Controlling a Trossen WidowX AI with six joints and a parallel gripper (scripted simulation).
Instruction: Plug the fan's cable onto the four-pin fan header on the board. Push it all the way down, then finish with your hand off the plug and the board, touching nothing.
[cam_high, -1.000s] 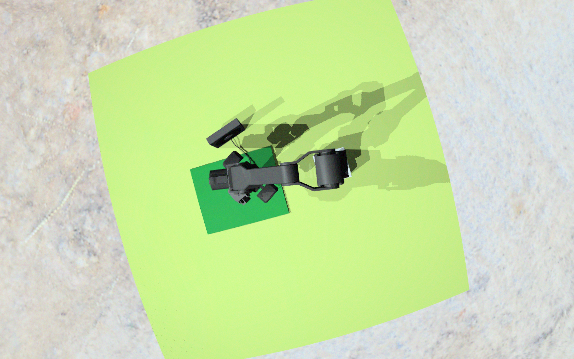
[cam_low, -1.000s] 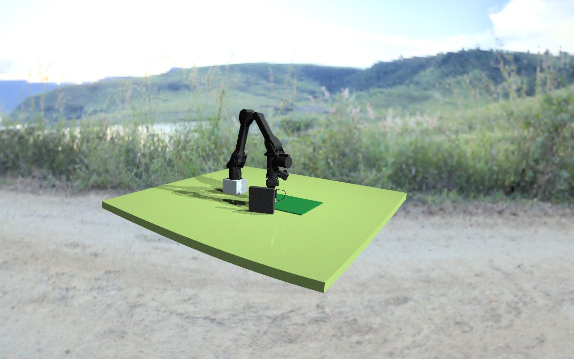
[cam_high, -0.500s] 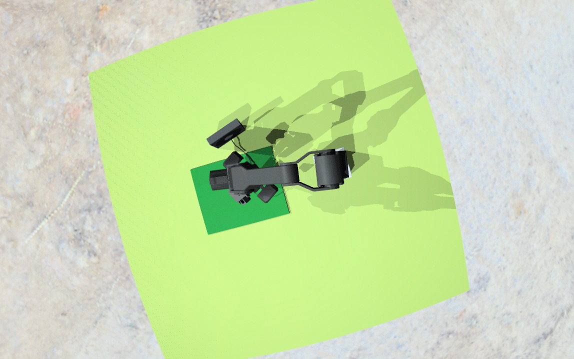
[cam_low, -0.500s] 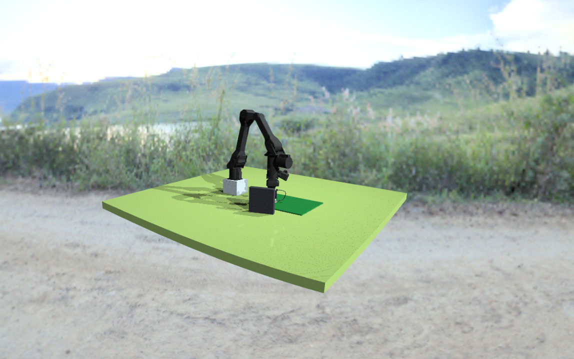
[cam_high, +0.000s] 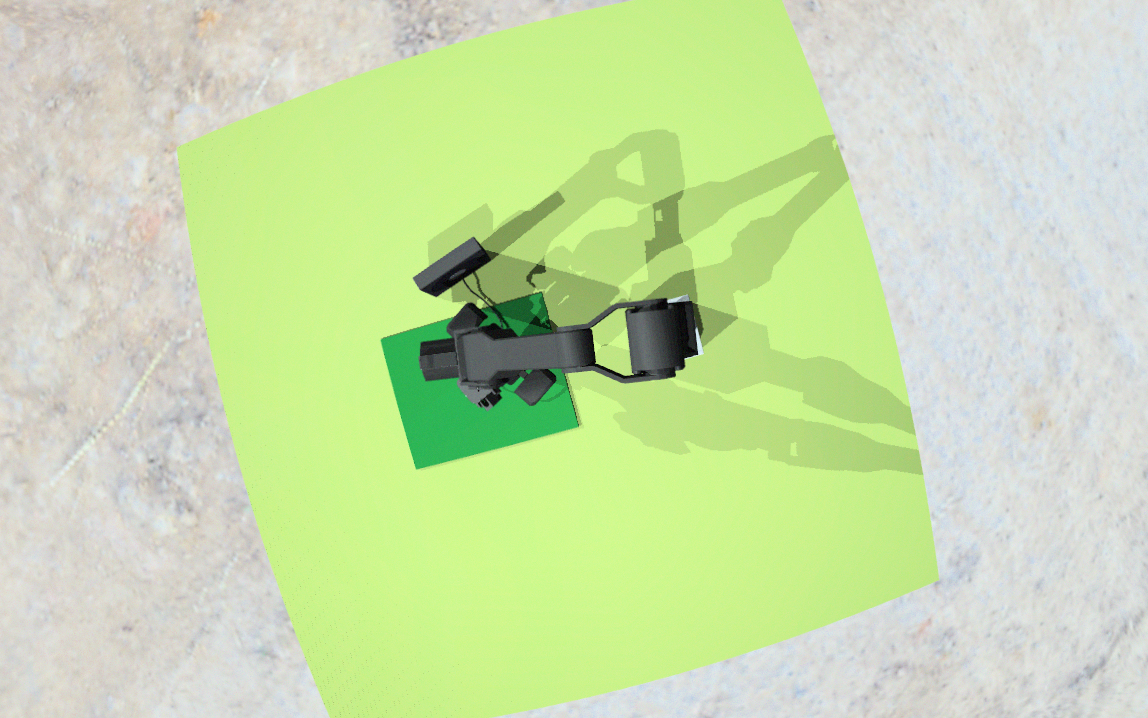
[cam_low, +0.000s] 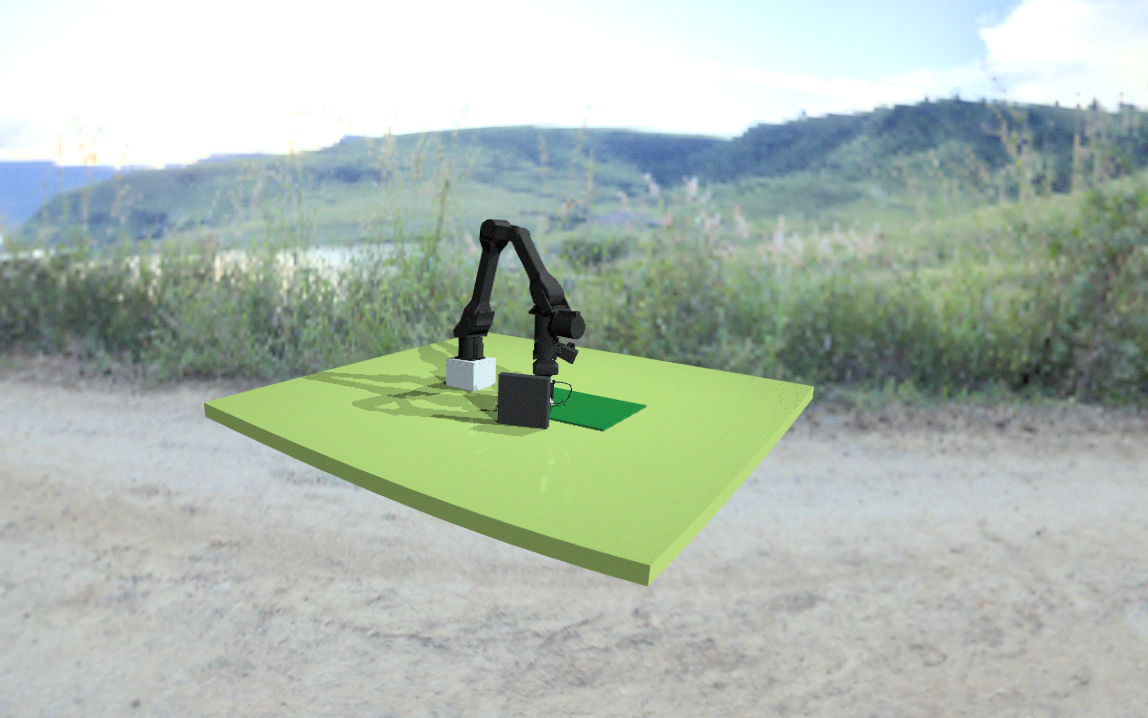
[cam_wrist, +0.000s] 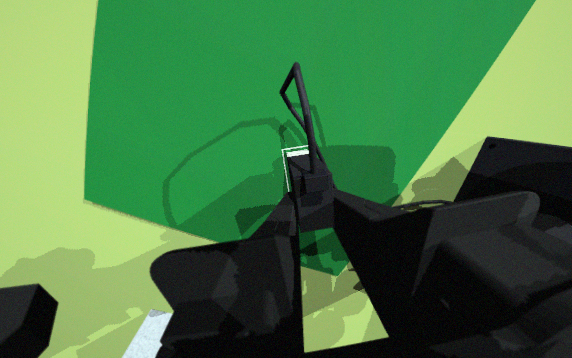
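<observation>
Right now my gripper tip is 70 mm short of the green board, 40 mm above it and 30 mm to the right of it. Round my gripper tip: black fan (150 mm to the right, 40 mm ahead, 30 mm above); black fan plug (10 mm ahead, 10 mm above).
</observation>
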